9 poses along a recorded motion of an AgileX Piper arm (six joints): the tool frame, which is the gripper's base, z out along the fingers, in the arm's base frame.
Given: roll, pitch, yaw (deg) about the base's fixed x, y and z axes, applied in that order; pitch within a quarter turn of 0, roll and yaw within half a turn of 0; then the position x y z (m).
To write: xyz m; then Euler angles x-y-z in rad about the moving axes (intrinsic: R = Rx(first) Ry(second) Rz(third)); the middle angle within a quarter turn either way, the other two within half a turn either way. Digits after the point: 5 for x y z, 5 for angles.
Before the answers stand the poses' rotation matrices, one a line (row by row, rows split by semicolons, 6 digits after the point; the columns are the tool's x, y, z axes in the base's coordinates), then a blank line. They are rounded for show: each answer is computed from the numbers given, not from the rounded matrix.
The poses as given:
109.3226 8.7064 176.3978 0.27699 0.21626 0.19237
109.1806 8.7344 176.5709 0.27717 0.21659 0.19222
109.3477 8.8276 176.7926 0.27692 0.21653 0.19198
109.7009 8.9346 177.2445 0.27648 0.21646 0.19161
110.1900 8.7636 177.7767 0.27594 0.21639 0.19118
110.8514 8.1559 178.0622 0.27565 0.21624 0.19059
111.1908 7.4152 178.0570 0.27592 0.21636 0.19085
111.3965 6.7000 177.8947 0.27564 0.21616 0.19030
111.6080 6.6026 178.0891 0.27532 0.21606 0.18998
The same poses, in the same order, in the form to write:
-0.986524 -0.121773 0.109277; 0.062105 0.339208 0.938659; -0.151371 0.932797 -0.327074
-0.986633 -0.123516 0.106295; 0.059120 0.336537 0.939812; -0.151854 0.933534 -0.324737
-0.986607 -0.126032 0.103553; 0.055288 0.338882 0.939203; -0.153462 0.932349 -0.327376
-0.986724 -0.129841 0.097555; 0.047491 0.343749 0.937860; -0.155307 0.930042 -0.333020
-0.987581 -0.129499 0.088955; 0.038341 0.350422 0.935807; -0.152358 0.927596 -0.341105
-0.989320 -0.120464 0.082068; 0.033473 0.360225 0.932265; -0.141867 0.925055 -0.352345
-0.991067 -0.108007 0.078237; 0.033622 0.365347 0.930264; -0.129059 0.924584 -0.358452
-0.992500 -0.095154 0.076739; 0.036485 0.368564 0.928886; -0.116671 0.924719 -0.362328
-0.992815 -0.094563 0.073321; 0.033124 0.371614 0.927796; -0.114982 0.923559 -0.365812

0.27699 0.21626 0.19237 -1.90609 0.10950 3.01878
0.27717 0.21659 0.19222 -1.90349 0.10650 3.01705
0.27692 0.21653 0.19198 -1.90619 0.10374 3.01454
0.27648 0.21646 0.19161 -1.91199 0.09771 3.01076
0.27594 0.21639 0.19118 -1.92033 0.08907 3.01121
0.27565 0.21624 0.19059 -1.93215 0.08216 3.02042
0.27592 0.21636 0.19085 -1.93859 0.07832 3.03304
0.27564 0.21616 0.19030 -1.94271 0.07681 3.04601
0.27532 0.21606 0.18998 -1.94636 0.07339 3.04663

